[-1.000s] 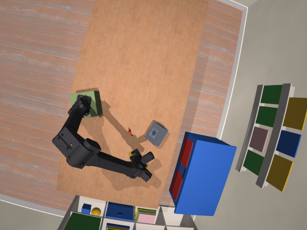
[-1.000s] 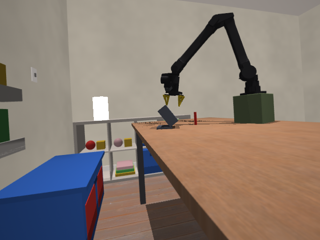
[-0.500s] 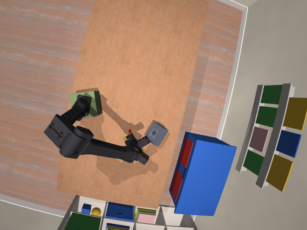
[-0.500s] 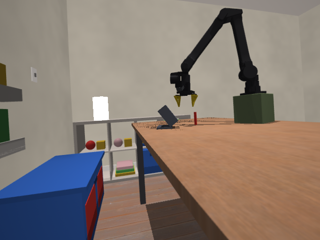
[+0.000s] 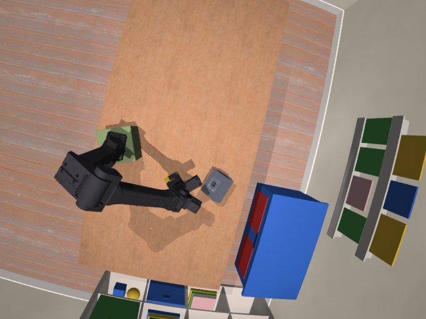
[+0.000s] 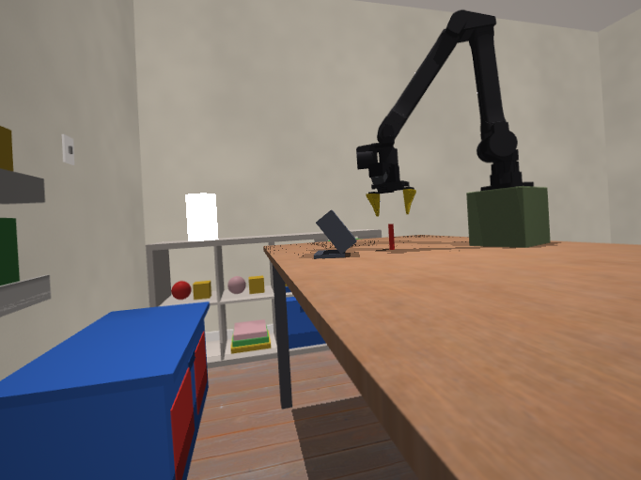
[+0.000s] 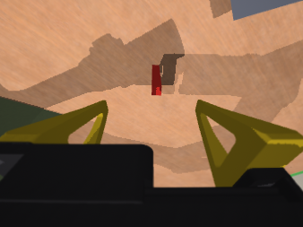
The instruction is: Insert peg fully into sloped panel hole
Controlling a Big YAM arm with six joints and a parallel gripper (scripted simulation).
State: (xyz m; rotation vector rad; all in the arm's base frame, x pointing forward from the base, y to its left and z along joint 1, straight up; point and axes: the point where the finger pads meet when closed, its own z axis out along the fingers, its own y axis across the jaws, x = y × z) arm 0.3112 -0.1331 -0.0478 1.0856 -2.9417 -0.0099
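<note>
Right now the red peg is 70 mm below my hand.
</note>
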